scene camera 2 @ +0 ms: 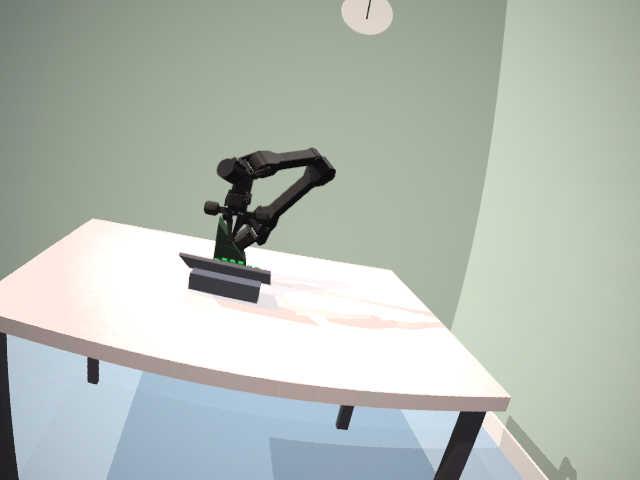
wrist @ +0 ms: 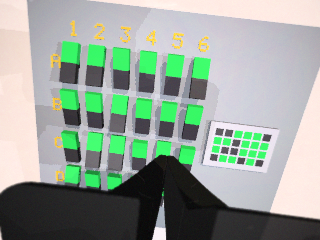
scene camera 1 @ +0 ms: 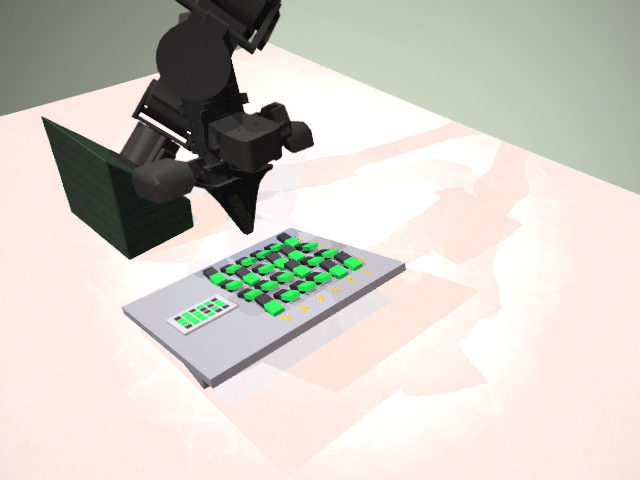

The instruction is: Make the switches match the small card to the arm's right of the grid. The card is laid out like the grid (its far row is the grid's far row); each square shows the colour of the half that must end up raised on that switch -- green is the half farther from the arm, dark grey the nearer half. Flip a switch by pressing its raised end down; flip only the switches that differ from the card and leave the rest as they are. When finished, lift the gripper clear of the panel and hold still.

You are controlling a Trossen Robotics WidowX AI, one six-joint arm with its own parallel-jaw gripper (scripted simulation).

Path:
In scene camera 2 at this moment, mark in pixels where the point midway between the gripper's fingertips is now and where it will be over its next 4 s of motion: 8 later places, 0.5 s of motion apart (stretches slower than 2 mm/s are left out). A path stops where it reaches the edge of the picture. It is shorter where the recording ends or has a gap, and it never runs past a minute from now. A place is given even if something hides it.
My gripper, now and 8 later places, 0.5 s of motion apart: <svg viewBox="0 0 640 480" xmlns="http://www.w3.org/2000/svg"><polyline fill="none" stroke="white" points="230,242 229,253 227,261 227,264 227,264 226,265 227,264 234,246 236,258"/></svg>

